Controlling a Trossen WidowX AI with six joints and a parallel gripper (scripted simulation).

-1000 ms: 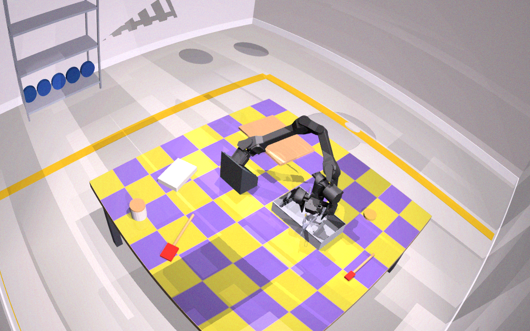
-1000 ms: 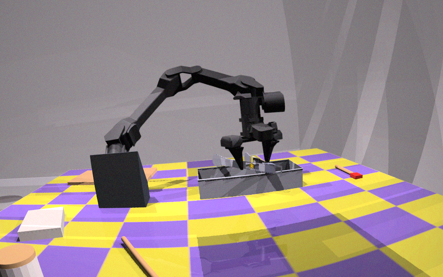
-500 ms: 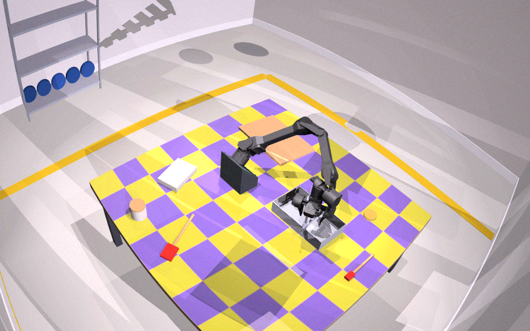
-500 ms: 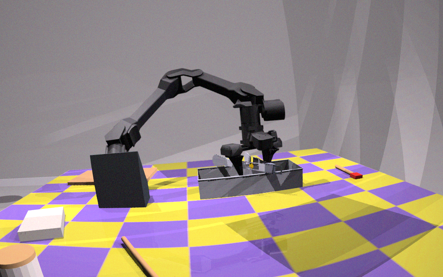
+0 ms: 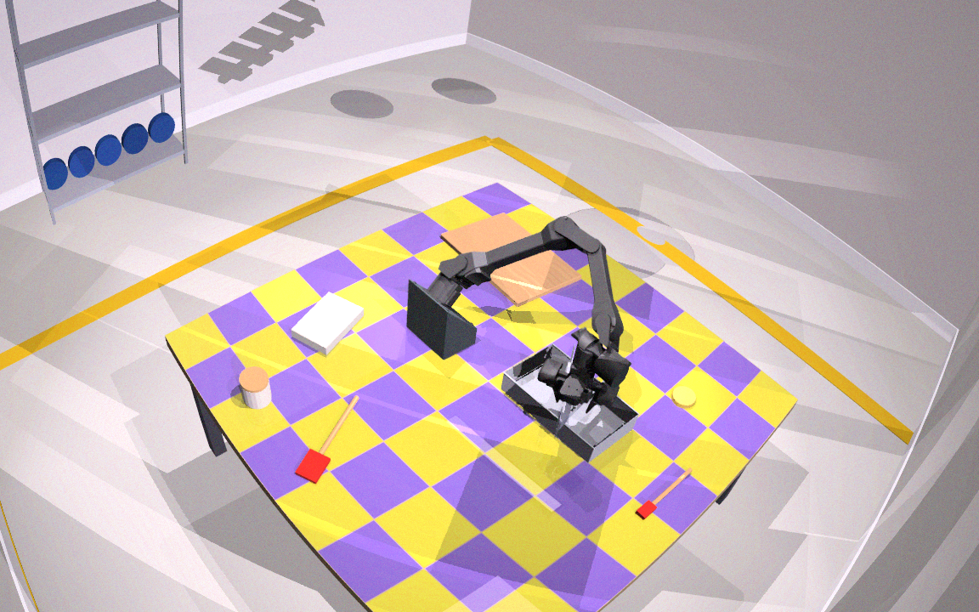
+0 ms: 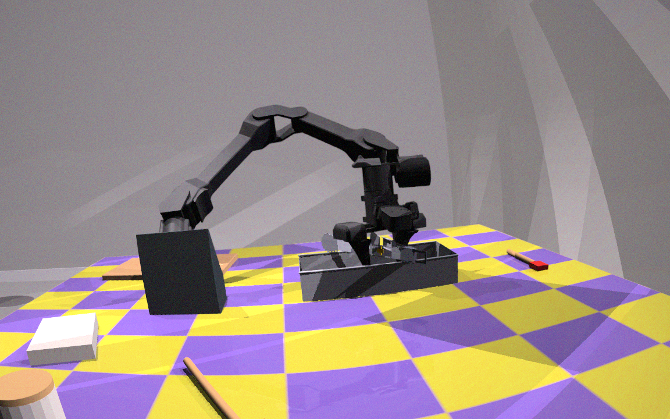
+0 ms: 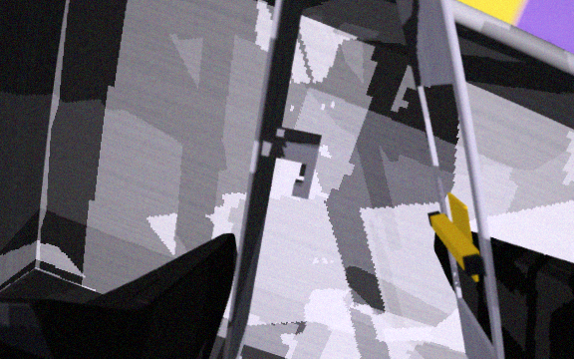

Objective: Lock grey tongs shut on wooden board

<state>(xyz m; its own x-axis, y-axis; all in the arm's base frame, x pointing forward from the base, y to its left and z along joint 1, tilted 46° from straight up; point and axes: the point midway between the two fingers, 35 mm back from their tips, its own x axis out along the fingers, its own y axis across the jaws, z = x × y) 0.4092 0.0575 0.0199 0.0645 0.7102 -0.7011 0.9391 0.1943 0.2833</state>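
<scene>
My gripper tip is 10 mm past the roasting tin and 10 mm to the right of it. Round my gripper tip: white block (610 mm behind, 250 mm to the right, 20 mm below); then capped jar (520 mm behind, 560 mm to the right); then wooden board (510 mm behind, 330 mm to the left, 20 mm below).
</scene>
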